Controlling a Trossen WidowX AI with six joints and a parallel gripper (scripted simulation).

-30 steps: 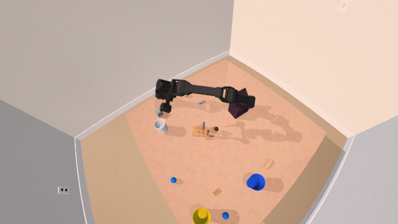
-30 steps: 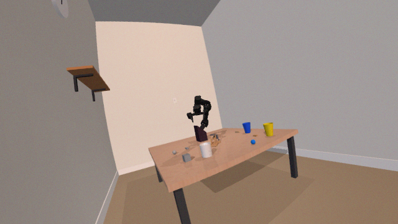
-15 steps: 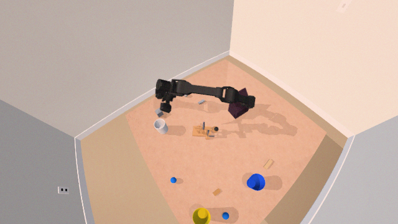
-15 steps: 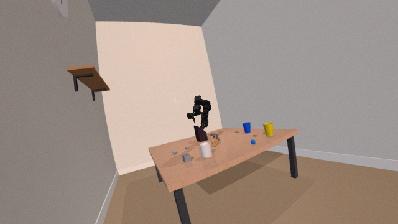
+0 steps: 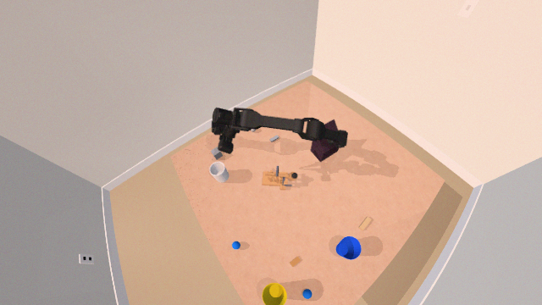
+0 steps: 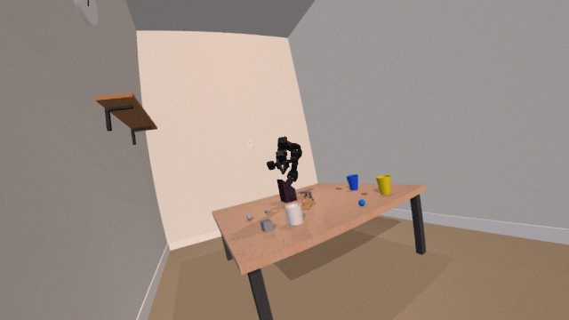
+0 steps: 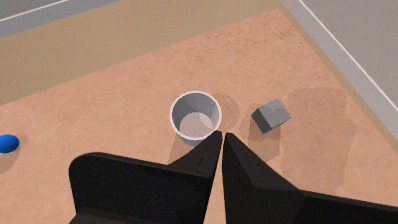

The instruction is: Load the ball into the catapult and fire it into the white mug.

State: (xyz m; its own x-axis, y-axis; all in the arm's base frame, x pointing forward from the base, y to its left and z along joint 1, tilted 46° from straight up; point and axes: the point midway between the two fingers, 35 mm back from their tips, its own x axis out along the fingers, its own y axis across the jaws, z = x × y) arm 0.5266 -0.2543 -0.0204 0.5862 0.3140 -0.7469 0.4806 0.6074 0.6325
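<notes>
The black ball is 26 cm behind my gripper tip, 24 cm to the left of it and 22 cm below it. Also, from my gripper tip: white mug (25 cm below, 8 cm ahead, 1 cm to the right); grey cube (25 cm below, 17 cm to the right, 5 cm ahead); catapult (22 cm to the left, 22 cm below, 20 cm behind).
</notes>
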